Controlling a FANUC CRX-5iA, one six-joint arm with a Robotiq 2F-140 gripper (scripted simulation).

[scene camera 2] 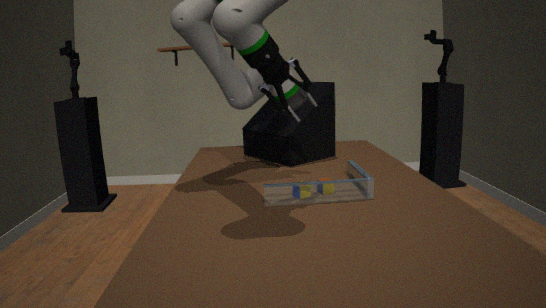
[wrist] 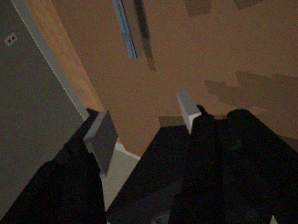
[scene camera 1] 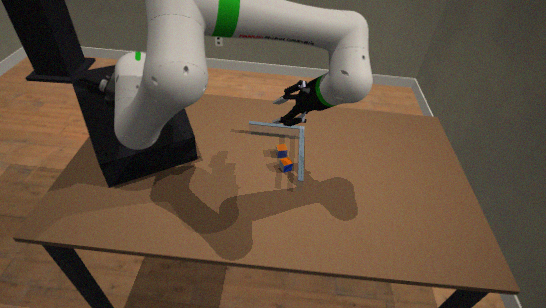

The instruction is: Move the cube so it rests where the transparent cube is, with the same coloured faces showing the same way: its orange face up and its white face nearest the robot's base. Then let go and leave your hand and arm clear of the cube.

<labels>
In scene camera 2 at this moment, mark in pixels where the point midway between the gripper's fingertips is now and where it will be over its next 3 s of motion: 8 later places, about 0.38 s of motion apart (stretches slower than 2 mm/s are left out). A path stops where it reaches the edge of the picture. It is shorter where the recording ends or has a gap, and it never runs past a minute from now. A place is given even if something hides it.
My gripper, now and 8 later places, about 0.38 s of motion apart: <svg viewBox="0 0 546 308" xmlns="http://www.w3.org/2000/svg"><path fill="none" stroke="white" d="M305 111L283 115L280 115L280 116L280 118L281 123L282 130L283 137L284 145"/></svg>
</labels>
